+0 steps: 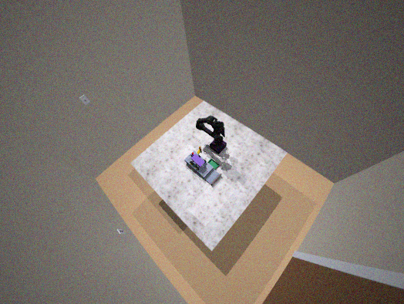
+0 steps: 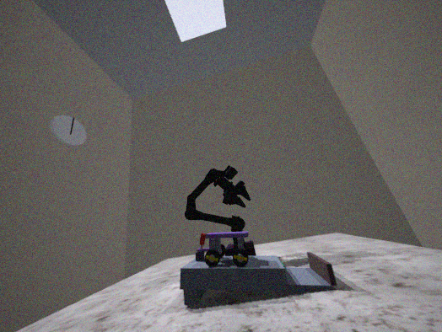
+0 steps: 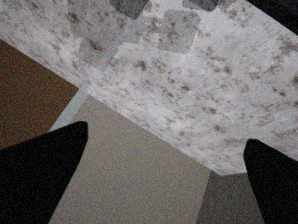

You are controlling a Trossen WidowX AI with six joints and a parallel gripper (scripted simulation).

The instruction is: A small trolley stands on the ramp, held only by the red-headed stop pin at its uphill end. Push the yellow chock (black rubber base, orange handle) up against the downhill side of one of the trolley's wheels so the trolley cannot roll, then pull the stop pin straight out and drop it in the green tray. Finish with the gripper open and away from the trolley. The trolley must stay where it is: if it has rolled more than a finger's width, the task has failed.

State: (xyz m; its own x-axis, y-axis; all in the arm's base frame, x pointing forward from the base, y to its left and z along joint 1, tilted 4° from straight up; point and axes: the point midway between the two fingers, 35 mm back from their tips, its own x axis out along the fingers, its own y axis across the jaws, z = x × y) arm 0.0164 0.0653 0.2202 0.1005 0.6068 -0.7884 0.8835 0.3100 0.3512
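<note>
Now: the yellow chock 140 mm ahead of my gripper tip, 230 mm to the right of it and 240 mm below it. Also, from my gripper tip: purple trolley 290 mm ahead, 120 mm to the right, 150 mm below; then grey ramp 290 mm ahead, 120 mm to the right, 220 mm below; then red-headed stop pin 260 mm ahead, 210 mm to the right, 130 mm below.
</note>
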